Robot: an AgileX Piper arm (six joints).
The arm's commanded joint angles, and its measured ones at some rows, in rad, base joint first. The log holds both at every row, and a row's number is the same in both.
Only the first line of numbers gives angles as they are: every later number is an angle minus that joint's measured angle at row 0.
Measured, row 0:
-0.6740, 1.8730, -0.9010, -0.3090, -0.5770, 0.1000
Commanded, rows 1 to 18:
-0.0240, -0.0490, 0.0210, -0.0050, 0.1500, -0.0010
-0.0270, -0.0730, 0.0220, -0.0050, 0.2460, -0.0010
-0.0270, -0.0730, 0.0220, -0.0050, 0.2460, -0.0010
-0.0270, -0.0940, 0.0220, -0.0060, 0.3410, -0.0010
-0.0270, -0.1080, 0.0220, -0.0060, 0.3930, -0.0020
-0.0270, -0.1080, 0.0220, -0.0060, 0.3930, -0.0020
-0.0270, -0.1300, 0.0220, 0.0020, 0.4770, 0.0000
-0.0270, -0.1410, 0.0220, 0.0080, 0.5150, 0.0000
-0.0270, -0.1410, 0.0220, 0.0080, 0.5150, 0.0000
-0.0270, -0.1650, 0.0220, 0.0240, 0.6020, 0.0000
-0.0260, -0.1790, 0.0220, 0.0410, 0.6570, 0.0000
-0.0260, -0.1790, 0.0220, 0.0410, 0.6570, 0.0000
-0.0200, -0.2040, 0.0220, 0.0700, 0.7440, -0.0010
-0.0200, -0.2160, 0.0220, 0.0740, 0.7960, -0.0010
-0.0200, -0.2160, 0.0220, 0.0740, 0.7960, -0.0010
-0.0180, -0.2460, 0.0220, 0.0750, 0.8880, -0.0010
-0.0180, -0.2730, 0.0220, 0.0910, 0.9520, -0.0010
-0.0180, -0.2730, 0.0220, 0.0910, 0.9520, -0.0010
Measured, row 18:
-0.0190, -0.2310, 0.0170, 0.0690, 0.8450, 0.0000
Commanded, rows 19 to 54:
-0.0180, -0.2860, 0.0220, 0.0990, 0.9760, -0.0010
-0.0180, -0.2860, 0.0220, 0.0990, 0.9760, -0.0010
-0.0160, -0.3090, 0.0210, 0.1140, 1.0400, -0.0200
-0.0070, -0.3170, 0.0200, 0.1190, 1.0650, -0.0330
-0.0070, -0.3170, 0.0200, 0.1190, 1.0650, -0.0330
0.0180, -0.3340, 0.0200, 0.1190, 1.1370, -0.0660
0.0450, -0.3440, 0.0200, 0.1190, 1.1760, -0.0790
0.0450, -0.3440, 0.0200, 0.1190, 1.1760, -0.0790
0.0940, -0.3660, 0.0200, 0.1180, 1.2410, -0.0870
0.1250, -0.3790, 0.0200, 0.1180, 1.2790, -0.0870
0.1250, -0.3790, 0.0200, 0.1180, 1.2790, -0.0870
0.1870, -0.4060, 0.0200, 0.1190, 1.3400, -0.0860
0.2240, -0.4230, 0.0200, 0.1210, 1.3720, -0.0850
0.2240, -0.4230, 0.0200, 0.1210, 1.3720, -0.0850
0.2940, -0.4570, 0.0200, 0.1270, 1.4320, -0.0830
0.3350, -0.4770, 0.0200, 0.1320, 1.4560, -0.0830
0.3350, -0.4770, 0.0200, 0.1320, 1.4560, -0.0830
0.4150, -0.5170, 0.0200, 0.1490, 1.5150, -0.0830
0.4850, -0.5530, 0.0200, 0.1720, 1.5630, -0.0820
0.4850, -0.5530, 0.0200, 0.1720, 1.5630, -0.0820
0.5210, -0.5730, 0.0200, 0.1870, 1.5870, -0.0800
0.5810, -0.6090, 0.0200, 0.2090, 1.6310, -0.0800
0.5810, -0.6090, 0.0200, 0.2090, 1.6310, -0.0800
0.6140, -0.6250, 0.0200, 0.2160, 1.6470, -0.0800
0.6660, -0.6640, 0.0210, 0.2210, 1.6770, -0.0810
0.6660, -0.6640, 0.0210, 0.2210, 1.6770, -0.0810
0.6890, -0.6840, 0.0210, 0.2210, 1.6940, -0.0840
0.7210, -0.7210, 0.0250, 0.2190, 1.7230, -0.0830
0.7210, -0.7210, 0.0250, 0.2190, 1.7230, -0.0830
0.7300, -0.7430, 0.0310, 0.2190, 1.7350, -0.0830
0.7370, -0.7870, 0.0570, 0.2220, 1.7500, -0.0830
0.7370, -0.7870, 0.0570, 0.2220, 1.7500, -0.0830
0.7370, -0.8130, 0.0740, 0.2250, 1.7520, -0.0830
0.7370, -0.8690, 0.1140, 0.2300, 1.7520, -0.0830
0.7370, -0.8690, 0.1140, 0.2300, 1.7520, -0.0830
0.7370, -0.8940, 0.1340, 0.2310, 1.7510, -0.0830
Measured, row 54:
0.7340, -0.8240, 0.0830, 0.2290, 1.7410, -0.0760
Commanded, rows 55 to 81:
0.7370, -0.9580, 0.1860, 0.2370, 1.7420, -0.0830
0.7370, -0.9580, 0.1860, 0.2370, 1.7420, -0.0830
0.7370, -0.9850, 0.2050, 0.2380, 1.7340, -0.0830
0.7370, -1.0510, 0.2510, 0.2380, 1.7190, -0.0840
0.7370, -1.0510, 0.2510, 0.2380, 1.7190, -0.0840
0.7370, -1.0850, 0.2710, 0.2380, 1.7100, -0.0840
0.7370, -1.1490, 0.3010, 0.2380, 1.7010, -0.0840
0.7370, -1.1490, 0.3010, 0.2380, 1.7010, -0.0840
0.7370, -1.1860, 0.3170, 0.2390, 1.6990, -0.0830
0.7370, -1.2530, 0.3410, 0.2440, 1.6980, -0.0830
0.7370, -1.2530, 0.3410, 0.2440, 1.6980, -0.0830
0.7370, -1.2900, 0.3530, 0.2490, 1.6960, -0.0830
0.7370, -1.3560, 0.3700, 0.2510, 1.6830, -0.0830
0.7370, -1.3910, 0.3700, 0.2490, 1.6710, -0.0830
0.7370, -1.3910, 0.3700, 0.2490, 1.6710, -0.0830
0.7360, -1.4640, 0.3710, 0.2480, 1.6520, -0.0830
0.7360, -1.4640, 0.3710, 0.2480, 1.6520, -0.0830
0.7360, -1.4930, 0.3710, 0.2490, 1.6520, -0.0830
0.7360, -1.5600, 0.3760, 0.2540, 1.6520, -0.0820
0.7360, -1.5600, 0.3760, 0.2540, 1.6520, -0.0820
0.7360, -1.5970, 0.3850, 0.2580, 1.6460, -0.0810
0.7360, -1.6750, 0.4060, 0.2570, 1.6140, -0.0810
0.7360, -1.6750, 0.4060, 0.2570, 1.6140, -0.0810
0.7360, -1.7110, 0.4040, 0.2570, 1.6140, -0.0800
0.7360, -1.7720, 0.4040, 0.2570, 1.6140, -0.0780
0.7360, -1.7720, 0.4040, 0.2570, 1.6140, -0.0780
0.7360, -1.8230, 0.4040, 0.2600, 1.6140, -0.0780
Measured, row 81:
0.7340, -1.7550, 0.4010, 0.2560, 1.6320, -0.0760
